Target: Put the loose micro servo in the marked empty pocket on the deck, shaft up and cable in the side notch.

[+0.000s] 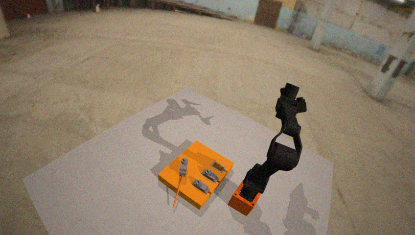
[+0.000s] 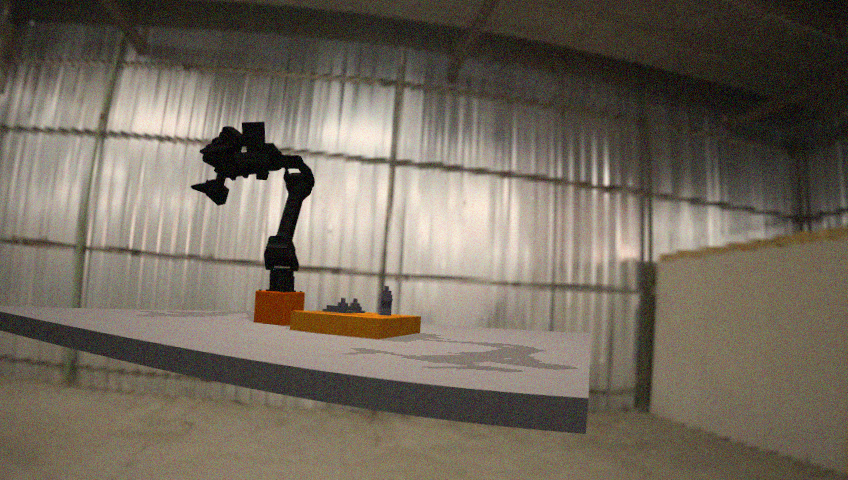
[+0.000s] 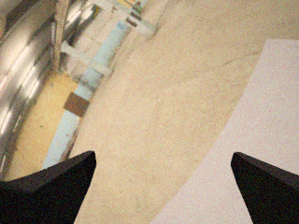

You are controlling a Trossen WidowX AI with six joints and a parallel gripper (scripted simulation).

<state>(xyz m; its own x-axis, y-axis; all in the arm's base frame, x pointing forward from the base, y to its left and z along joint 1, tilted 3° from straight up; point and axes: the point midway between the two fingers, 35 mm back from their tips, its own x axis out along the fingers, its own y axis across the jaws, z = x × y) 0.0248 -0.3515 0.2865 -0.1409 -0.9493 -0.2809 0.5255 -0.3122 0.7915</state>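
The orange deck is 280 mm ahead of my gripper tip, 400 mm to the left of it and 330 mm below it.
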